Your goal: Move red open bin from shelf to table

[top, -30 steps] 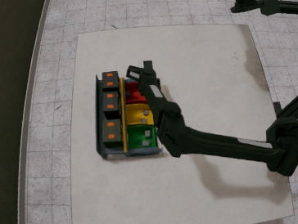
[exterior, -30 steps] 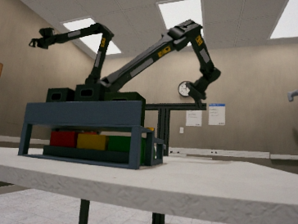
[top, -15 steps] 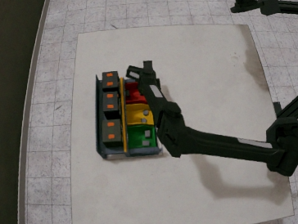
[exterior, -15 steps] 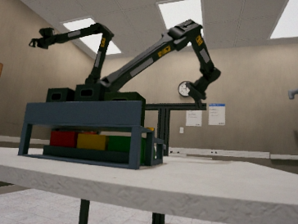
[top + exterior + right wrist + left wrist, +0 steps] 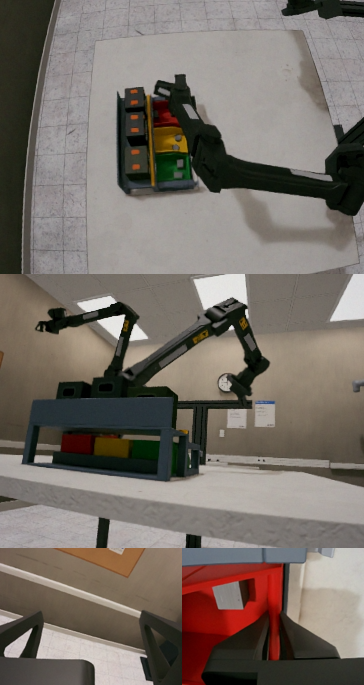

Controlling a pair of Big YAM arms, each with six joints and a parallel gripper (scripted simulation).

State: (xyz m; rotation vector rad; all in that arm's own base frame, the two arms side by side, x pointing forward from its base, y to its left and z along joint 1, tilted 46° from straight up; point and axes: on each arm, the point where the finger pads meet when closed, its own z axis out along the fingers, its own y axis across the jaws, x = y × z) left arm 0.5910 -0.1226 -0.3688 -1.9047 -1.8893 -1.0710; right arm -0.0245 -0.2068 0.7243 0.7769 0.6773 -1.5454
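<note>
Right now the red bin is 80 mm ahead of my left hand. From my left hand the other things lie so: green bin 70 mm ahead, 230 mm to the left, 10 mm below; yellow bin 80 mm ahead, 110 mm to the left, 10 mm below.
</note>
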